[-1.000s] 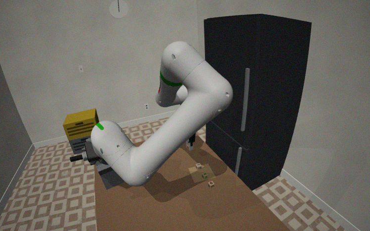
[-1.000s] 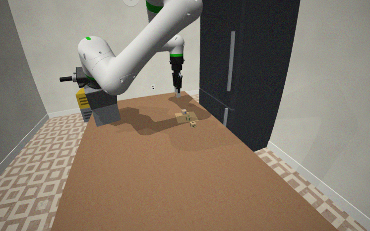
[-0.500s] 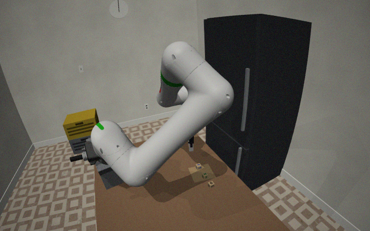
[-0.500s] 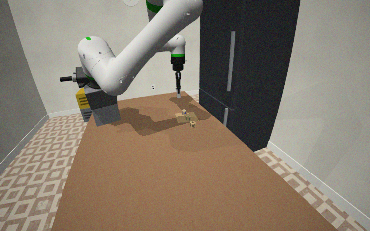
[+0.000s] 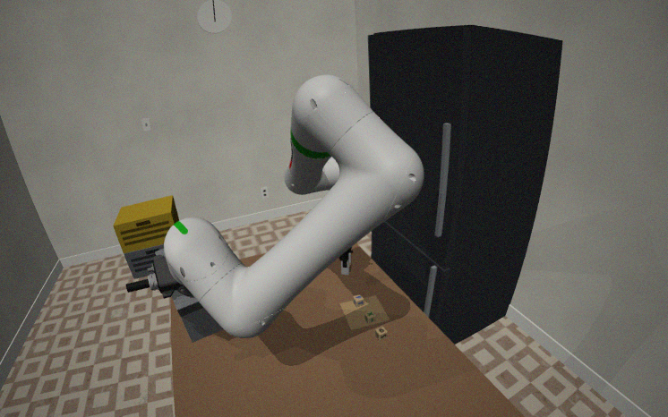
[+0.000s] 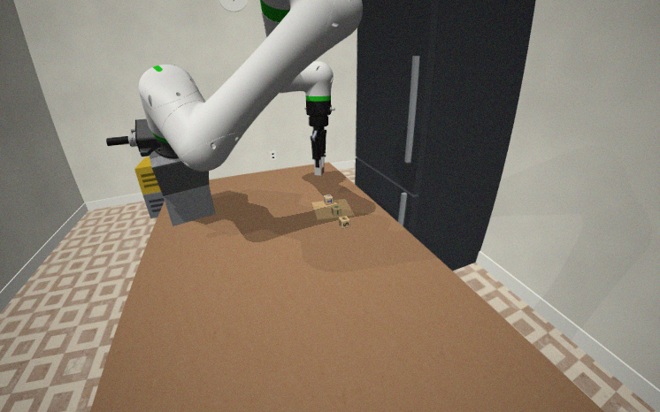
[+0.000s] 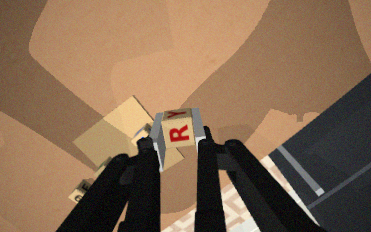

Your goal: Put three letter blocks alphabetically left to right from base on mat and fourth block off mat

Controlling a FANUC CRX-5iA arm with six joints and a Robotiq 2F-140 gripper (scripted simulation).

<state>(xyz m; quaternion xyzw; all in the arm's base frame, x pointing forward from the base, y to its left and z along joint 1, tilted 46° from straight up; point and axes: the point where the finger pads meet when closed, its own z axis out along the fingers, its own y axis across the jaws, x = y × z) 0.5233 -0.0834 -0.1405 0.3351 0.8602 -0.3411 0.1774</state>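
Now: the tan mat 1 cm behind my hand, 13 cm to the right of it and 13 cm below it. Round my hand: R block (2 cm below); F block (1 cm behind, 8 cm to the right, 12 cm below); X block (2 cm behind, 18 cm to the right, 12 cm below).
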